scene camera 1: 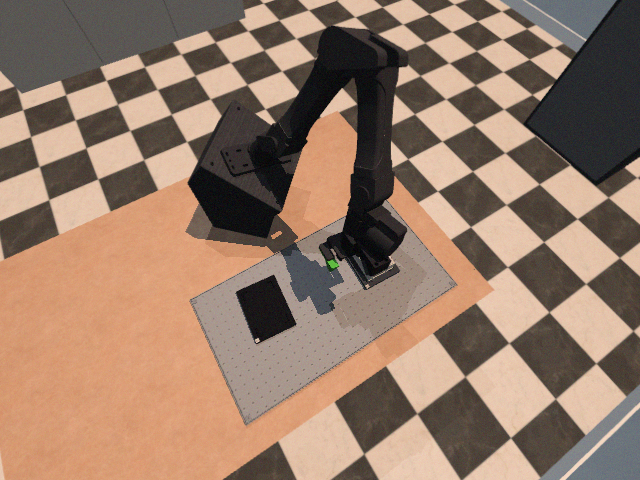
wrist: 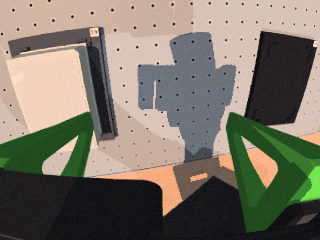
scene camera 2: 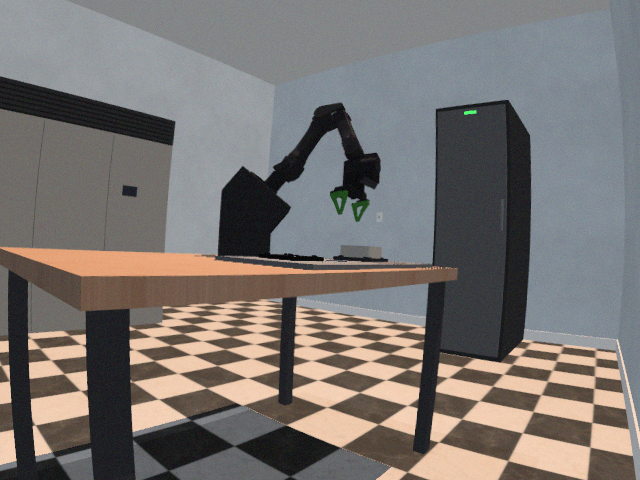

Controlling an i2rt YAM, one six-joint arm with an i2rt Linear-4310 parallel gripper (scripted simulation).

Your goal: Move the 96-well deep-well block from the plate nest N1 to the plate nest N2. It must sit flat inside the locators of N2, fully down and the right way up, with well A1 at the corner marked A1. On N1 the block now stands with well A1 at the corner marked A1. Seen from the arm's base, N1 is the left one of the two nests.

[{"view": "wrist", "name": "my gripper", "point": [159,119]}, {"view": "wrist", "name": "deep-well block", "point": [52,85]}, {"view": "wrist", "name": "plate nest N2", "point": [278,85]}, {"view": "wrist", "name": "plate nest N1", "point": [68,37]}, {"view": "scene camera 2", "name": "my gripper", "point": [348,218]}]
